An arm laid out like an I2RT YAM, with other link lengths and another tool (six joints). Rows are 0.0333 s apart.
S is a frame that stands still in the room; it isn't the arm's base.
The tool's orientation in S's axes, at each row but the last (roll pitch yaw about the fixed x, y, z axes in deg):
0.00, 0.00, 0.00
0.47, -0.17, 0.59
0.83, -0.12, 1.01
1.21, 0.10, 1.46
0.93, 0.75, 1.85
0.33, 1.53, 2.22
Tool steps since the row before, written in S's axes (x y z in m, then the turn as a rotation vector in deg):
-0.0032, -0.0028, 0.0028, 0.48, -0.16, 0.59
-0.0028, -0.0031, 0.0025, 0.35, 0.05, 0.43
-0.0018, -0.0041, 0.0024, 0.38, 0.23, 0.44
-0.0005, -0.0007, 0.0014, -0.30, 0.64, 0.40
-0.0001, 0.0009, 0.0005, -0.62, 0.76, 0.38
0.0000, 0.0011, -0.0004, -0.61, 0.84, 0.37
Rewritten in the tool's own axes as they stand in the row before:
-0.0032, -0.0028, 0.0028, 0.48, -0.16, 0.59
-0.0028, -0.0031, 0.0025, 0.35, 0.05, 0.43
-0.0019, -0.0040, 0.0025, 0.38, 0.23, 0.44
-0.0005, -0.0007, 0.0014, -0.28, 0.66, 0.39
-0.0001, 0.0009, 0.0005, -0.60, 0.79, 0.36
0.0001, 0.0011, -0.0004, -0.59, 0.87, 0.35

